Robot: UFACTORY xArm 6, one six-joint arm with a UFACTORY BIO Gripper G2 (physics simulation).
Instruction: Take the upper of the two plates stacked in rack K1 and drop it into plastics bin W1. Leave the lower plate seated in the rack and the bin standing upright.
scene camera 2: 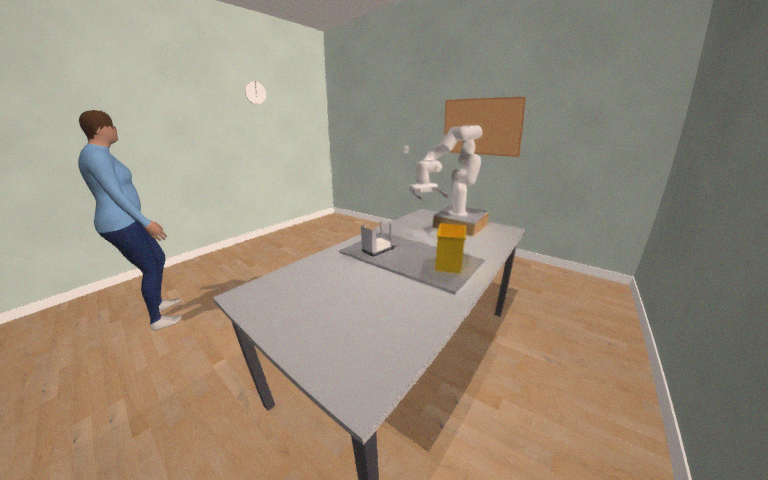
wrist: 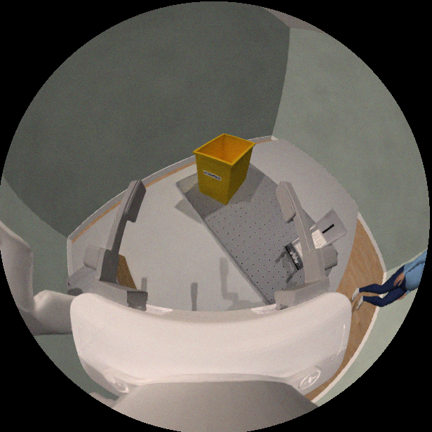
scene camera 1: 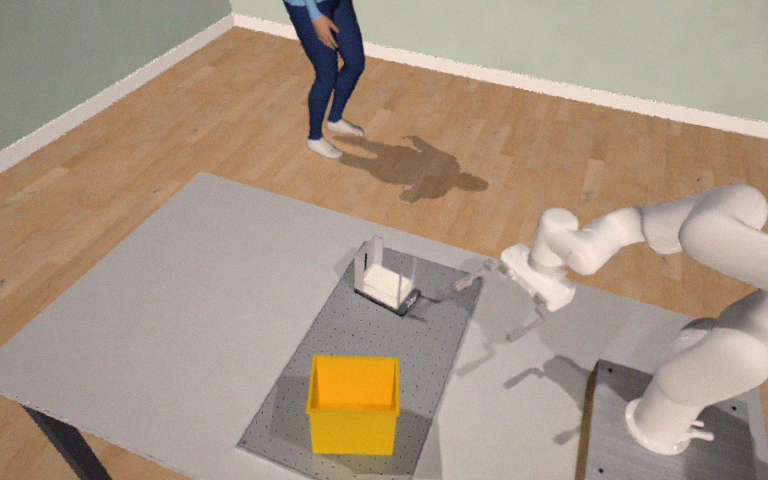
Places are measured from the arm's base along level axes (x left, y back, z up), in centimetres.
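Pixels of known places: end effector, tool point: point(scene camera 2: 433, 196) point(scene camera 1: 488, 307); arm's base, origin of the base link: point(scene camera 2: 458, 213) point(scene camera 1: 655, 425).
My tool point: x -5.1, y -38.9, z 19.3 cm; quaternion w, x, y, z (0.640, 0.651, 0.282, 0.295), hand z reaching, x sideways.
Note:
For each thing: its top centre in the pictures, then the offset to it from my tool point. Level surfaces: height alone.
- Rack K1, middle of its top: point(scene camera 1: 389, 256) point(scene camera 2: 377, 224) dx -21.3, dy -25.8, dz -13.0 cm
- yellow plastics bin W1, middle of its top: point(scene camera 1: 354, 383) point(scene camera 2: 452, 230) dx +18.8, dy -23.3, dz -9.8 cm
- perforated board, its level: dz -27.8 cm
- grey table, its level: dz -29.0 cm
Rack K1 point(scene camera 1: 359, 274) point(scene camera 2: 368, 240) point(wrist: 338, 224) stands upright near the far end of the perforated board, with a tall grey side and thin posts. The white plates point(scene camera 1: 387, 281) point(scene camera 2: 382, 245) lie flat inside it; the upper and lower plate cannot be told apart. In the wrist view a finger partly covers the rack. The yellow plastics bin W1 point(scene camera 1: 352, 433) point(scene camera 2: 450, 254) point(wrist: 220, 186) stands upright at the board's other end. My gripper point(scene camera 1: 484, 313) point(scene camera 2: 433, 196) point(wrist: 210, 194) is open wide and empty, above the table on the robot's side of the board, apart from rack and bin.
The perforated board point(scene camera 1: 334, 333) point(scene camera 2: 408, 263) point(wrist: 240, 225) lies on the grey table point(scene camera 1: 186, 305) point(scene camera 2: 339, 316) point(wrist: 170, 255). The arm's base block point(scene camera 1: 614, 413) point(scene camera 2: 474, 223) stands at the robot's end. A person point(scene camera 1: 338, 62) point(scene camera 2: 116, 186) point(wrist: 395, 285) stands on the floor beyond the table.

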